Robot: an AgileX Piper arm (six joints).
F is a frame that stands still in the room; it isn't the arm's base.
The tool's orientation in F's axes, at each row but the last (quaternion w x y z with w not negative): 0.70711, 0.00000, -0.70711, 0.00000; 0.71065, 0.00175, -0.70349, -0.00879; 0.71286, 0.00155, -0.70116, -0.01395; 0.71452, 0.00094, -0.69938, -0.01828; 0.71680, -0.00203, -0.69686, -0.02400
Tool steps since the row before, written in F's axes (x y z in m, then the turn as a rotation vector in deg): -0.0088, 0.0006, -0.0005, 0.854, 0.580, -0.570; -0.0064, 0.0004, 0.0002, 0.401, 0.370, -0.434; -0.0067, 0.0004, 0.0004, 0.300, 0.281, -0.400; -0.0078, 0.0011, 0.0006, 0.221, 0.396, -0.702; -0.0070, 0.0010, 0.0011, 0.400, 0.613, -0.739
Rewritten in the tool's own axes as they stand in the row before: -0.0005, 0.0006, 0.0088, -0.570, 0.580, -0.854; 0.0001, 0.0003, 0.0064, -0.435, 0.368, -0.402; 0.0003, 0.0003, 0.0067, -0.401, 0.277, -0.302; 0.0004, 0.0009, 0.0078, -0.708, 0.382, -0.227; 0.0009, 0.0008, 0.0071, -0.747, 0.605, -0.399
